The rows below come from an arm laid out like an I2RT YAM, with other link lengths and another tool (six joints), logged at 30 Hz.
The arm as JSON. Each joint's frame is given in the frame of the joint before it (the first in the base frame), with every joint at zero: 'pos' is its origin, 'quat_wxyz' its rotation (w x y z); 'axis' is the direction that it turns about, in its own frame. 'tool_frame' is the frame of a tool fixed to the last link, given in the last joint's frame.
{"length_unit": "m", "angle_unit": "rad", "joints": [
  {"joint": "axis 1", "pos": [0.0, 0.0, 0.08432], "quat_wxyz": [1.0, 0.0, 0.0, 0.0], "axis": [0.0, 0.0, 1.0]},
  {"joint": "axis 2", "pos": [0.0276, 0.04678, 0.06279], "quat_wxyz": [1.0, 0.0, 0.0, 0.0], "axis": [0.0, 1.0, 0.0]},
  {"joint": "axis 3", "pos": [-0.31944, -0.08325, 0.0], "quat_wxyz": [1.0, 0.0, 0.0, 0.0], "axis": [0.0, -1.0, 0.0]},
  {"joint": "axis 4", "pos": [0.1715, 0.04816, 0.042], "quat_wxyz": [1.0, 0.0, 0.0, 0.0], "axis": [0.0, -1.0, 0.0]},
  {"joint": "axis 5", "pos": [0.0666, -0.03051, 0.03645], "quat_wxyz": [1.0, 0.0, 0.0, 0.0], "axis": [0.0, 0.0, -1.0]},
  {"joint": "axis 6", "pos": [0.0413, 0.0, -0.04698], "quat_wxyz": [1.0, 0.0, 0.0, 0.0], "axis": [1.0, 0.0, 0.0]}
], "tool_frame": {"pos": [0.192, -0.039, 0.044], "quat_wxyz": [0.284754, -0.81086, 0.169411, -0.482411]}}
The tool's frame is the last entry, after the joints.
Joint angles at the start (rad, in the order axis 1, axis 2, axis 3, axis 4, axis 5, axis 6):
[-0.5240, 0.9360, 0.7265, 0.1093, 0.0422, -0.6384]
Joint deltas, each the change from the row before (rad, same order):
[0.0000, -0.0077, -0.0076, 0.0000, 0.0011, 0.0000]
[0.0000, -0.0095, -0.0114, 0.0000, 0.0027, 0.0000]
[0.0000, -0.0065, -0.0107, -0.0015, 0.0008, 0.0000]
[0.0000, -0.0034, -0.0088, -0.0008, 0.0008, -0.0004]
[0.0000, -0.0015, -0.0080, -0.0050, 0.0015, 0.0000]
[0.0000, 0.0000, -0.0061, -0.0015, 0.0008, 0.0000]
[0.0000, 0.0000, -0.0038, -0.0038, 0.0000, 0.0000]
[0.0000, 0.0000, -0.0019, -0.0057, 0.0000, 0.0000]
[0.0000, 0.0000, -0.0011, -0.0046, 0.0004, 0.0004]
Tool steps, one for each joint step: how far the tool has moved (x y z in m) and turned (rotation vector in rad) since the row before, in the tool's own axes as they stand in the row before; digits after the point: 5 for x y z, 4 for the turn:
[-0.00228, 0.00039, -0.00085, -0.0010, 0.0001, 0.0005]
[-0.00358, 0.00083, -0.00045, -0.0025, -0.0018, 0.0012]
[-0.00394, 0.00038, 0.00083, -0.0010, -0.0057, 0.0002]
[-0.00329, 0.00031, 0.00137, -0.0012, -0.0062, -0.0001]
[-0.00415, 0.00051, 0.00263, -0.0020, -0.0114, 0.0004]
[-0.00269, 0.00028, 0.00203, -0.0011, -0.0076, 0.0002]
[-0.00237, 0.00009, 0.00180, -0.0004, -0.0076, -0.0002]
[-0.00210, 0.00008, 0.00160, -0.0004, -0.0076, -0.0002]
[-0.00153, 0.00017, 0.00116, -0.0005, -0.0057, 0.0004]

